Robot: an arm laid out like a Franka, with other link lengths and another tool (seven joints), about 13 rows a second.
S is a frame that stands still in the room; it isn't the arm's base.
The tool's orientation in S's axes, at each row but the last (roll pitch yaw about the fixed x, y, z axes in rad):
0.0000, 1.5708, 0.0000
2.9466, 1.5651, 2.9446
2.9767, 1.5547, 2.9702
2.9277, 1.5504, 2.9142
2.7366, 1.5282, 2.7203
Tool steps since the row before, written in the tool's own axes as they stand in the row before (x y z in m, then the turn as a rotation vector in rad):
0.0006, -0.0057, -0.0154, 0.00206, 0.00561, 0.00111
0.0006, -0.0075, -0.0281, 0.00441, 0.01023, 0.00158
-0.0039, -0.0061, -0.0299, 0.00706, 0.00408, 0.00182
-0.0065, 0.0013, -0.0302, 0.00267, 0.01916, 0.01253
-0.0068, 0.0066, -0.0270, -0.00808, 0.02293, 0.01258
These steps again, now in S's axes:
-0.0154, -0.0057, -0.0006, 0.00111, 0.00561, -0.00206
-0.0281, -0.0074, -0.0005, 0.00158, 0.01023, -0.00441
-0.0299, -0.0059, 0.0044, 0.00173, 0.00409, -0.00708
-0.0300, 0.0017, 0.0071, 0.01273, 0.01900, -0.00284
-0.0266, 0.0069, 0.0080, 0.01326, 0.02258, 0.00797

